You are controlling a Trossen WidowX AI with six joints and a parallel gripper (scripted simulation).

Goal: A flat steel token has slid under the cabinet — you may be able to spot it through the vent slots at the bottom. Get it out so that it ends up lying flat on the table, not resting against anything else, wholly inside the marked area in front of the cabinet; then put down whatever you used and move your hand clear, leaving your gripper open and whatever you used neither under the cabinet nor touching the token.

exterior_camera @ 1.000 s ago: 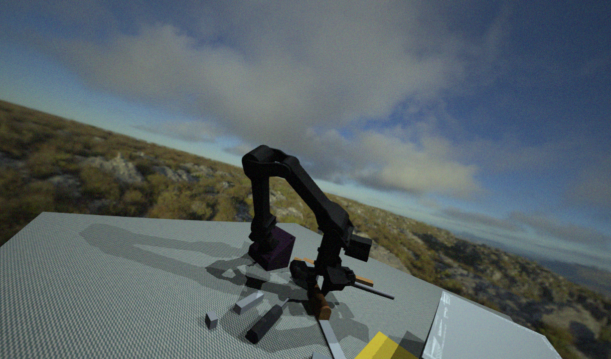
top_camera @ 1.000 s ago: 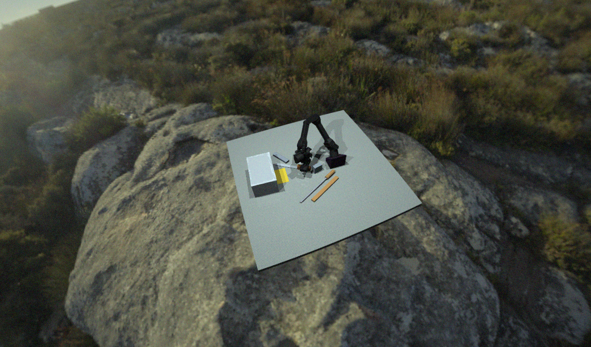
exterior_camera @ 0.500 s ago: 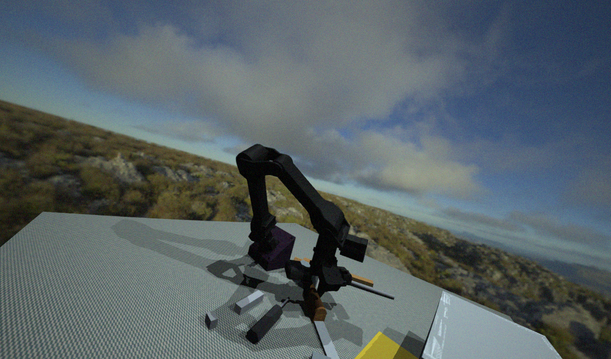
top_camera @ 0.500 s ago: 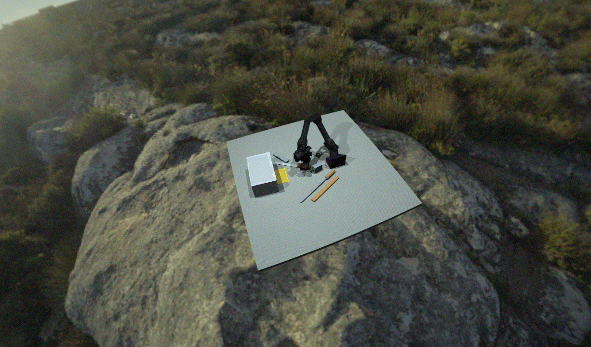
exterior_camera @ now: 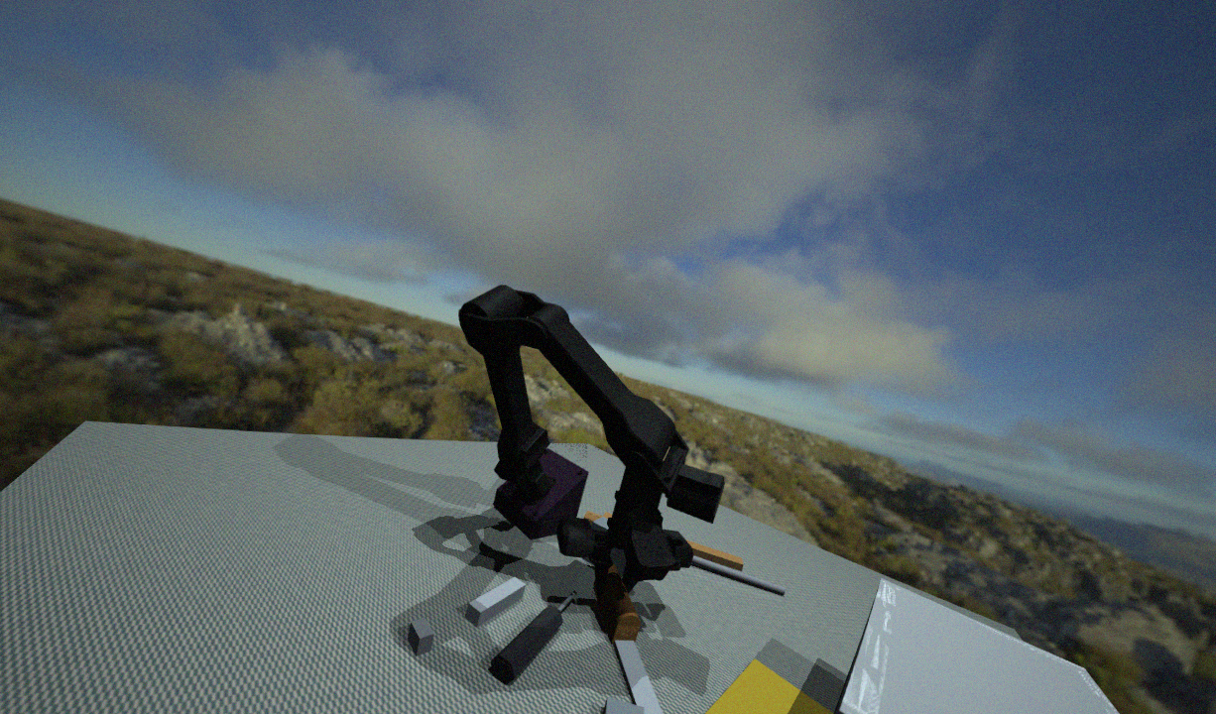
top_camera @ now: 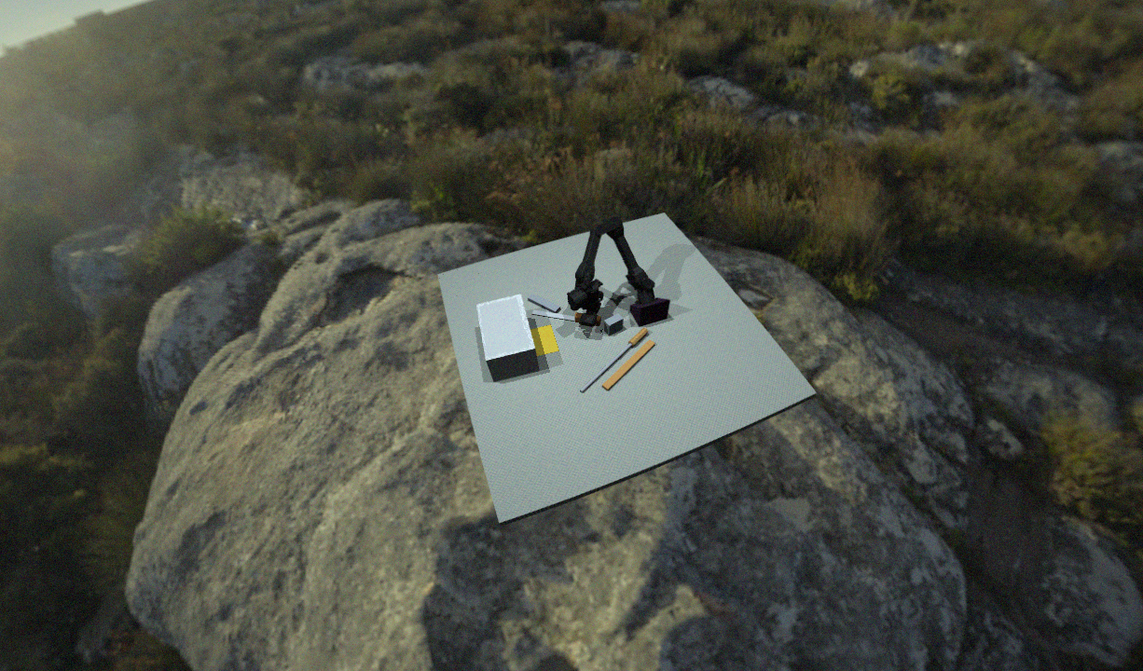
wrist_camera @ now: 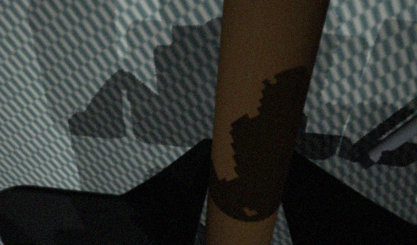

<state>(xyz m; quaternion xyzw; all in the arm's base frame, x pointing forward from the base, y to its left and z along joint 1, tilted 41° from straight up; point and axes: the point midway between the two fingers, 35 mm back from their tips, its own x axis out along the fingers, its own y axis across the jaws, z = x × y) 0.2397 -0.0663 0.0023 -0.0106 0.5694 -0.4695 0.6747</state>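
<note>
My gripper tip is 80 mm past the grey bar and 140 mm to the left of it. Also, from my gripper tip: grey block: 60 mm behind, 80 mm to the left, 20 mm above; small grey cube: 70 mm behind, 240 mm to the right; wooden stick: 40 mm behind, 270 mm to the left.
</note>
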